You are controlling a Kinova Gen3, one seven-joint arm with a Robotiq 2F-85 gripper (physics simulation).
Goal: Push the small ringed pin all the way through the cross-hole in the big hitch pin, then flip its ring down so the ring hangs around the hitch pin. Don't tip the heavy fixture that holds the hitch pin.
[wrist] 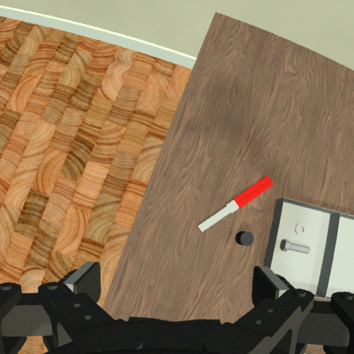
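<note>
My gripper (176, 281) is open, with its two fingers wide apart at the bottom of the wrist view and nothing between them. It hangs above the left edge of the dark wooden table top (240, 110). The small ringed pin, the big hitch pin and its heavy fixture cannot be made out in this view.
A red-handled tool (254, 192) with a pale flat shaft lies diagonally on the table, right of centre. A short black cylinder (245, 238) is beside it. At the right, a divided tray (274, 232) holds a grey bolt (296, 247) and a small ring-shaped part (295, 229). Wood-block floor (75, 150) lies left.
</note>
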